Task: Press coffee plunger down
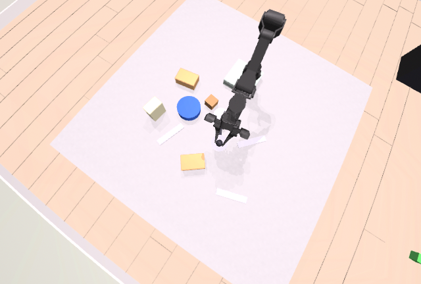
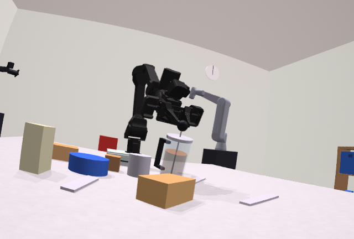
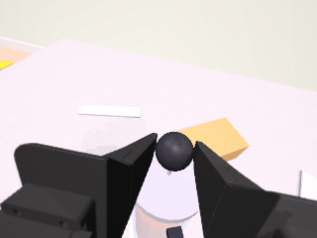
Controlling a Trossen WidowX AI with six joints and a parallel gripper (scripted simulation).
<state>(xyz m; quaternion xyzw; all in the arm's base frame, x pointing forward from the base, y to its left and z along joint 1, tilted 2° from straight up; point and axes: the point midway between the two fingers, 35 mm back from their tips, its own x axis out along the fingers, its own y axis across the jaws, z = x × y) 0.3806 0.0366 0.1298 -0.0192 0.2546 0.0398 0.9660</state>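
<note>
The coffee press is 4 cm behind my gripper tip, 1 cm to the right of it and 8 cm below it. Round my gripper tip: grey cylinder: 16 cm behind, 7 cm to the right, 14 cm below; small orange cube: 21 cm behind, 15 cm to the right, 15 cm below; blue disc: 12 cm behind, 23 cm to the right, 15 cm below.
</note>
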